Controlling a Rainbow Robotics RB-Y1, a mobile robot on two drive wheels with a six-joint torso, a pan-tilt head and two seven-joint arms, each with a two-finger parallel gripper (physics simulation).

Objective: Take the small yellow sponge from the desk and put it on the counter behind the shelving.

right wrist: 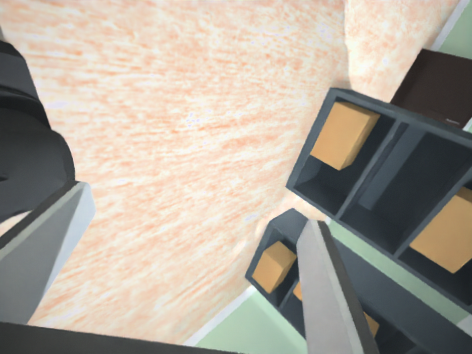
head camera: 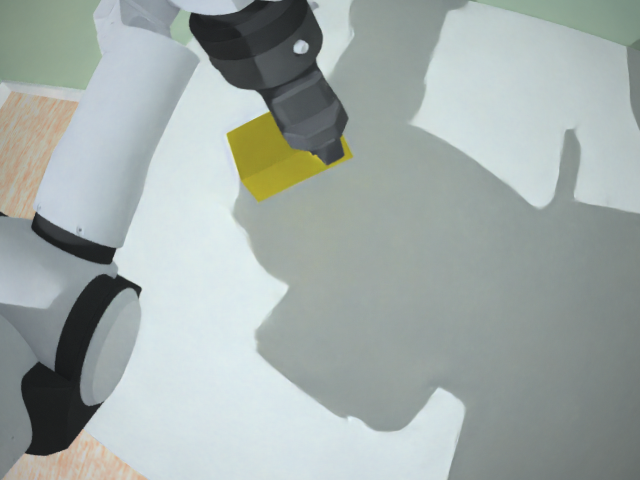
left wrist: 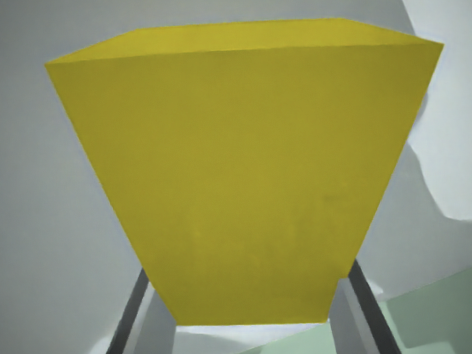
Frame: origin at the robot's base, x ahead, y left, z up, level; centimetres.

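Seen in the pictures: left gripper, between the fingertips: [head camera: 319, 133] [left wrist: 246, 238]; right gripper, between the fingertips: [right wrist: 200, 214].
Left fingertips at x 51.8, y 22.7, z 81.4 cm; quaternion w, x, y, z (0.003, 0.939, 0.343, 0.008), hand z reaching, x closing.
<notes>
A point is followed by its place in that frame.
The yellow sponge [head camera: 258, 149] @(z 84.3, x 47.9, y 26.8 cm) [left wrist: 245, 165] @(z 84.3, x 48.2, y 27.5 cm) is a block between the fingers of my left gripper [head camera: 325, 153] @(z 81.4, x 51.8, y 22.7 cm) [left wrist: 250, 280] @(z 81.4, x 51.8, y 22.7 cm), which is shut on it. It fills much of the left wrist view. The head camera shows it over the white desk [head camera: 180, 361] @(z 72.1, x 27.6, y 35.3 cm) [left wrist: 50, 200] @(z 72.1, x 40.5, y 7.3 cm), upper left of the picture's middle; the height of any gap beneath it is hard to tell. The gripper hides part of the sponge in the head view. My right gripper [right wrist: 200, 214] @(z 70.6, x -52.8, y -22.1 cm) is open and empty. Dark shelving [right wrist: 372, 171] @(z 53.4, x -237.7, y 62.4 cm) shows in the right wrist view. I cannot make out the counter.
Several tan boxes, one of them [right wrist: 342, 135] @(z 24.2, x -228.1, y 43.3 cm) at the upper left compartment, stand in the shelving. A dark brown panel [right wrist: 435, 87] @(z 38.0, x -443.3, y 27.8 cm) is beside it. Wood-patterned floor [head camera: 36, 149] @(z 0.1, x 89.2, y 185.7 cm) and green wall [head camera: 41, 41] @(z 42.9, x 111.4, y 157.7 cm) lie beyond the desk's left edge. Large arm shadows cross the desk.
</notes>
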